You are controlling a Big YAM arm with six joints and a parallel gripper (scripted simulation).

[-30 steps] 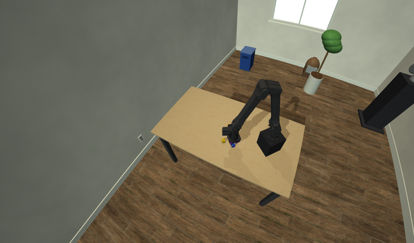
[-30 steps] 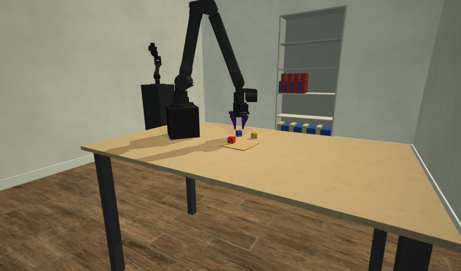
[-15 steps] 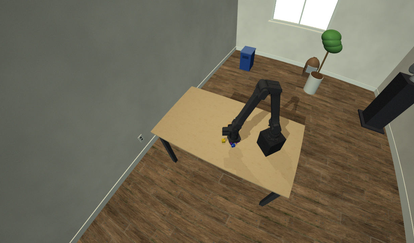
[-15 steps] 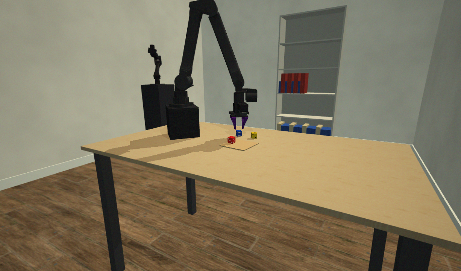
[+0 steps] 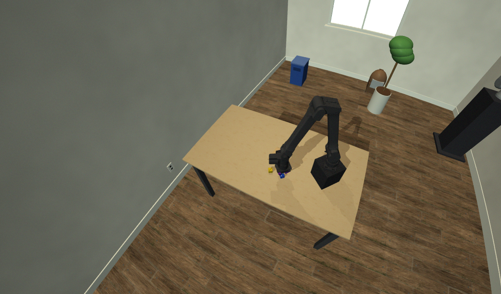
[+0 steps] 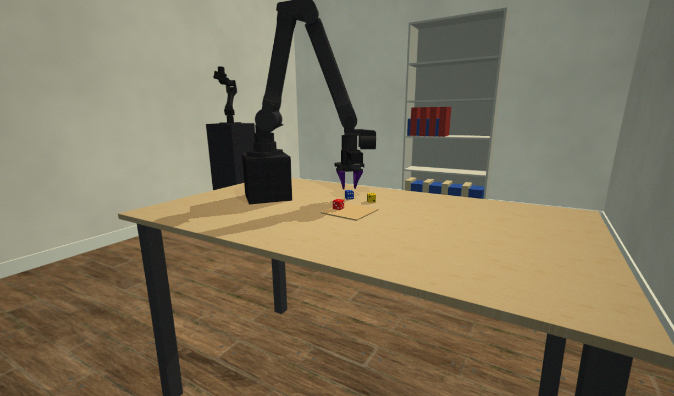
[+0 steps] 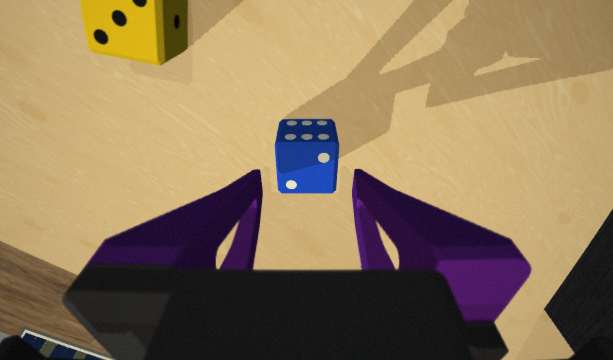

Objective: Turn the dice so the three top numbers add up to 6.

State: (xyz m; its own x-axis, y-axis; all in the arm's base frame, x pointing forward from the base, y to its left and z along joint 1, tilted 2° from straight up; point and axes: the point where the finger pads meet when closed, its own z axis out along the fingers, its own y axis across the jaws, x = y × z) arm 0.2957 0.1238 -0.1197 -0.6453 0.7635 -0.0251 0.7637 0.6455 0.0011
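My hand is 3 cm above the blue die. The rest, counted from my hand: red die 3 cm ahead, 16 cm to the right, 3 cm below; yellow die 9 cm ahead, 1 cm to the right, 3 cm below; tan mat 8 cm ahead, 16 cm to the right, 4 cm below.
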